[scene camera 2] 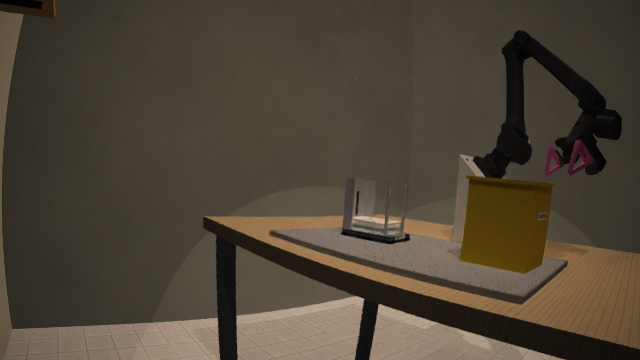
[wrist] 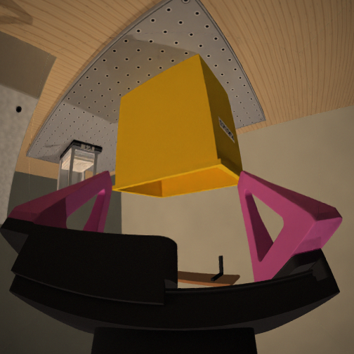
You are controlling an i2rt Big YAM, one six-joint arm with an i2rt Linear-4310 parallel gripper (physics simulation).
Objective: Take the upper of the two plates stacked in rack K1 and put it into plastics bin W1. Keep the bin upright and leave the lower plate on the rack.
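Pixels of known places: gripper, fingertip midpoint: (scene camera 2: pixel 557 174); arm's base at its link origin: (scene camera 2: pixel 488 173).
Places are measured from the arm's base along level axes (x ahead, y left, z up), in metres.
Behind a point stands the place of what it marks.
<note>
Rack K1 (scene camera 2: pixel 352 205) @(y -0.212, x 0.378, z -0.115 m) (wrist: pixel 95 149) has a pale back panel, clear posts and a black base. Two pale plates are stacked low in it: the upper plate (scene camera 2: pixel 375 220) @(y -0.172, x 0.328, z -0.151 m) lies on the lower plate (scene camera 2: pixel 374 229) @(y -0.138, x 0.364, z -0.168 m). In the wrist view the stack (wrist: pixel 80 164) is small, and I cannot tell the plates apart there. The yellow plastics bin W1 (scene camera 2: pixel 505 225) @(y 0.244, x 0.372, z -0.108 m) (wrist: pixel 167 130) stands upright with its open top upward and a small white label on one side. My gripper (scene camera 2: pixel 560 174) @(y 0.302, x 0.182, z 0.007 m) (wrist: pixel 174 177) has its pink fingers wide open and empty, raised above and beyond the bin in the scene view.
Rack and bin stand apart on a grey perforated board (scene camera 2: pixel 425 264) @(y 0.112, x 0.464, z -0.197 m) (wrist: pixel 150 37) on a wooden table (scene camera 2: pixel 600 280) @(y 0.461, x 0.244, z -0.210 m) (wrist: pixel 300 60). A white upright block (scene camera 2: pixel 460 205) @(y -0.038, x 0.104, z -0.100 m) stands at the arm's base, behind the bin in the scene view.
</note>
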